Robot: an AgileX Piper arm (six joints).
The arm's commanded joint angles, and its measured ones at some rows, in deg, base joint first. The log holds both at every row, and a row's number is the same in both.
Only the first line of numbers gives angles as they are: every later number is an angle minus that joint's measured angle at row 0.
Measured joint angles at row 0:
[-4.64 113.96 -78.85 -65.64 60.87 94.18]
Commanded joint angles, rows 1 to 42:
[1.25 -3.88 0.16 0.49 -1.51 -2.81]
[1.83 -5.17 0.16 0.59 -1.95 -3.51]
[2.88 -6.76 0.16 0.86 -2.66 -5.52]
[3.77 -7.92 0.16 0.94 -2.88 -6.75]
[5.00 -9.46 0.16 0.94 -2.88 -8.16]
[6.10 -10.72 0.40 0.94 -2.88 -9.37]
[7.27 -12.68 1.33 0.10 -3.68 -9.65]
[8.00 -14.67 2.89 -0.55 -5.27 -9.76]
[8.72 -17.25 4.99 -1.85 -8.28 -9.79]
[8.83 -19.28 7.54 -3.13 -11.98 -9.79]
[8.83 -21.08 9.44 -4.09 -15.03 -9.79]
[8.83 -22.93 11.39 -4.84 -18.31 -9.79]
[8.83 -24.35 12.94 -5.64 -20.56 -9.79]
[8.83 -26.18 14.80 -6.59 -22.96 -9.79]
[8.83 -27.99 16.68 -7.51 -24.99 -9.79]
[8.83 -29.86 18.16 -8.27 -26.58 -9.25]
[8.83 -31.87 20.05 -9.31 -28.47 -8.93]
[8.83 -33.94 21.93 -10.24 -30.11 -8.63]
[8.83 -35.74 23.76 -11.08 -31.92 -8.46]
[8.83 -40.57 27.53 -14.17 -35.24 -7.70]
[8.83 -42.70 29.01 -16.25 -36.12 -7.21]
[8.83 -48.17 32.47 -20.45 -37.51 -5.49]
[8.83 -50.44 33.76 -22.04 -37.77 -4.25]
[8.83 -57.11 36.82 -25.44 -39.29 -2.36]
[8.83 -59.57 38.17 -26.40 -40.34 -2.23]
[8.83 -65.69 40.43 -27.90 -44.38 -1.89]
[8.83 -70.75 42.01 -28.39 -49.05 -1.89]
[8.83 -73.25 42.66 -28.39 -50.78 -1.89]
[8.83 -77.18 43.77 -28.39 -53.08 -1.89]
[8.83 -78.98 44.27 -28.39 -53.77 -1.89]
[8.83 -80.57 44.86 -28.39 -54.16 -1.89]
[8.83 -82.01 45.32 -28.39 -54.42 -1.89]
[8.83 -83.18 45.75 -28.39 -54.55 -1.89]
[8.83 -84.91 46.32 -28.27 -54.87 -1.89]
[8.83 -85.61 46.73 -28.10 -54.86 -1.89]
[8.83 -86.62 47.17 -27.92 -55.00 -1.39]
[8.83 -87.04 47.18 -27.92 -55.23 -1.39]
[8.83 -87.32 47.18 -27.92 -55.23 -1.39]
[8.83 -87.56 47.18 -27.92 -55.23 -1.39]
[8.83 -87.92 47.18 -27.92 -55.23 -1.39]
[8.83 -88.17 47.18 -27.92 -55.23 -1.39]
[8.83 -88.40 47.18 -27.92 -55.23 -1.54]
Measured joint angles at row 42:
[8.68 -87.22 46.99 -27.68 -54.80 -1.66]
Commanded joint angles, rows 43 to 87:
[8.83 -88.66 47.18 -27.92 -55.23 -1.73]
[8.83 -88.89 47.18 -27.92 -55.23 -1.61]
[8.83 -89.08 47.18 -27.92 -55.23 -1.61]
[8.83 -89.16 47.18 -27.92 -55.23 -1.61]
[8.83 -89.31 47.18 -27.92 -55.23 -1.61]
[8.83 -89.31 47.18 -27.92 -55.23 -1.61]
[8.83 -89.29 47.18 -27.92 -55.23 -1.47]
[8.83 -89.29 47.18 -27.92 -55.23 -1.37]
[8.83 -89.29 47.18 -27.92 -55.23 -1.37]
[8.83 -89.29 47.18 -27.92 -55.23 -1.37]
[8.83 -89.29 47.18 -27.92 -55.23 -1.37]
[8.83 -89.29 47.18 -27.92 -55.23 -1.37]
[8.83 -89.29 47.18 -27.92 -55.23 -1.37]
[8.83 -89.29 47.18 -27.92 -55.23 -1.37]
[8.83 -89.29 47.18 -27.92 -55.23 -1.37]
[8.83 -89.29 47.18 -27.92 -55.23 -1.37]
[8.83 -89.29 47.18 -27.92 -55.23 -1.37]
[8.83 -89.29 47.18 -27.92 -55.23 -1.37]
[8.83 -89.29 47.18 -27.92 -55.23 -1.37]
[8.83 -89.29 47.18 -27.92 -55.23 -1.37]
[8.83 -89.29 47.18 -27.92 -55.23 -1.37]
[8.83 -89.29 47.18 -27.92 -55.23 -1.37]
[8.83 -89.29 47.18 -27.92 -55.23 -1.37]
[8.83 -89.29 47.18 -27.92 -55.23 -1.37]
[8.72 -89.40 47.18 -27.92 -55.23 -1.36]
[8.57 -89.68 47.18 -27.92 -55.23 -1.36]
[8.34 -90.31 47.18 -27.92 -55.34 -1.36]
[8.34 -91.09 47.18 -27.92 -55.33 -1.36]
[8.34 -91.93 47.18 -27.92 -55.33 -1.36]
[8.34 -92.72 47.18 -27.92 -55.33 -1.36]
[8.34 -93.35 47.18 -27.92 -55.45 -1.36]
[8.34 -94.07 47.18 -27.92 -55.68 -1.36]
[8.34 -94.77 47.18 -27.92 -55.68 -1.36]
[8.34 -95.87 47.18 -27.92 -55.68 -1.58]
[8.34 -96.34 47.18 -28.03 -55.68 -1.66]
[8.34 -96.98 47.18 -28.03 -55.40 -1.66]
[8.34 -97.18 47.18 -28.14 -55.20 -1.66]
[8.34 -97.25 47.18 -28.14 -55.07 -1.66]
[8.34 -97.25 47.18 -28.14 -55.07 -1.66]
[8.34 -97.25 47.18 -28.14 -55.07 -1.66]
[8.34 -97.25 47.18 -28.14 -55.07 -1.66]
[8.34 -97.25 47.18 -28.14 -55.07 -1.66]
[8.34 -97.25 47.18 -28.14 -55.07 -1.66]
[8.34 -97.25 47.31 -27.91 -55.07 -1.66]
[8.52 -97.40 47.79 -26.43 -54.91 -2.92]
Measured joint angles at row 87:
[8.68 -97.02 47.03 -27.75 -55.41 -1.66]
